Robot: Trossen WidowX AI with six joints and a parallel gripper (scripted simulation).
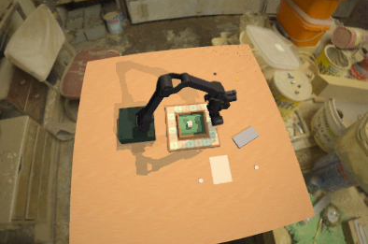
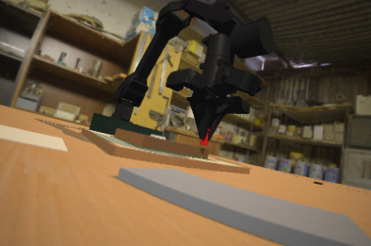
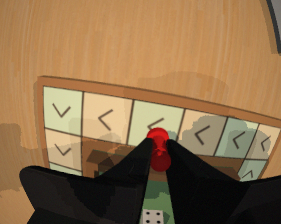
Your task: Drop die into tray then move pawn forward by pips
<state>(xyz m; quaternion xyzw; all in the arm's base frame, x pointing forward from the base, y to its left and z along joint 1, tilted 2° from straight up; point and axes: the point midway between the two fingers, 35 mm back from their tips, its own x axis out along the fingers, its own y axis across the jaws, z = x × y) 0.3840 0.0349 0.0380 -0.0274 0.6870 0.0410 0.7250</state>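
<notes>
My gripper tip is now 10 mm below the red pawn. From my gripper tip the other things lie so: green dice tray 120 mm behind, 40 mm below, 20 mm to the right; then grey flat slab 190 mm ahead, 130 mm to the right, 50 mm below; then white die 130 mm behind, 20 mm to the right, 20 mm below.
</notes>
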